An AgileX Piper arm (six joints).
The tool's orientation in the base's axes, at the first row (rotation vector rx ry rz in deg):
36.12 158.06 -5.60
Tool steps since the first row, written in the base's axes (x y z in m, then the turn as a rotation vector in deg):
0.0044 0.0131 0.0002 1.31 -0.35 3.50
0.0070 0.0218 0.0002 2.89 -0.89 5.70
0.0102 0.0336 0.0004 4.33 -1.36 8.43
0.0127 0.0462 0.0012 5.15 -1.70 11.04
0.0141 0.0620 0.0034 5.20 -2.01 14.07
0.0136 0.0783 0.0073 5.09 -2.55 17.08
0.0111 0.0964 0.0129 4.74 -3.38 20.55
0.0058 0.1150 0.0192 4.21 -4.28 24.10
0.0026 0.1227 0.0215 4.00 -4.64 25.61
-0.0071 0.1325 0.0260 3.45 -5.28 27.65
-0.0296 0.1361 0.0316 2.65 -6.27 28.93
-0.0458 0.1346 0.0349 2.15 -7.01 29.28
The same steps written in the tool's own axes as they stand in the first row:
0.0016 0.0137 -0.0007 -2.36 0.26 -2.91
0.0030 0.0227 -0.0011 -4.62 0.47 -4.48
0.0050 0.0347 -0.0020 -6.90 0.67 -6.60
0.0078 0.0471 -0.0037 -8.56 0.73 -8.81
0.0125 0.0620 -0.0075 -9.67 0.48 -11.63
0.0184 0.0765 -0.0136 -10.74 -0.05 -14.45
0.0263 0.0917 -0.0220 -11.87 -0.94 -17.73
0.0365 0.1062 -0.0320 -12.90 -1.97 -21.13
0.0417 0.1117 -0.0361 -13.34 -2.39 -22.58
0.0527 0.1163 -0.0444 -13.77 -3.20 -24.59
0.0717 0.1098 -0.0566 -13.89 -4.43 -25.90
0.0839 0.1015 -0.0641 -13.88 -5.32 -26.27

